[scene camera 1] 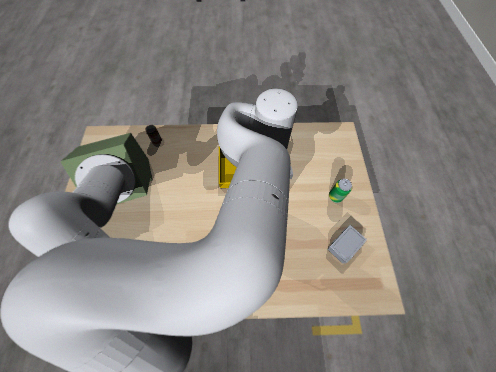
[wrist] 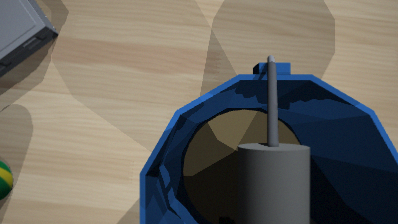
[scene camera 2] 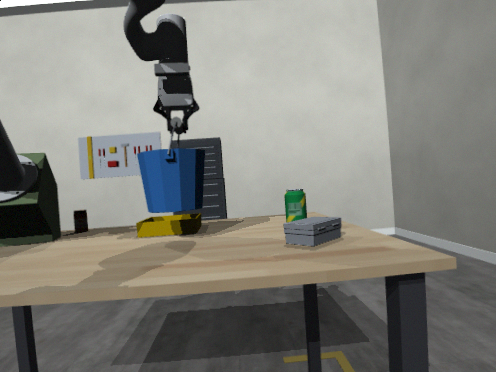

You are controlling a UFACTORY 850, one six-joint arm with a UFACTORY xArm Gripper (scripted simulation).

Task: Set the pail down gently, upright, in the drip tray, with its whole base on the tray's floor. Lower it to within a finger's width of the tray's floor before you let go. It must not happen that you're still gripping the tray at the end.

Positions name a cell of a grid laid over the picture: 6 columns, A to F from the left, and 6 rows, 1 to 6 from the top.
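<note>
A grey case (scene camera 2: D4) (scene camera 1: E4) is visible in both of those views. A blue pail (scene camera 2: C3) is visible as well, and so is my gripper (scene camera 2: C3).
</note>
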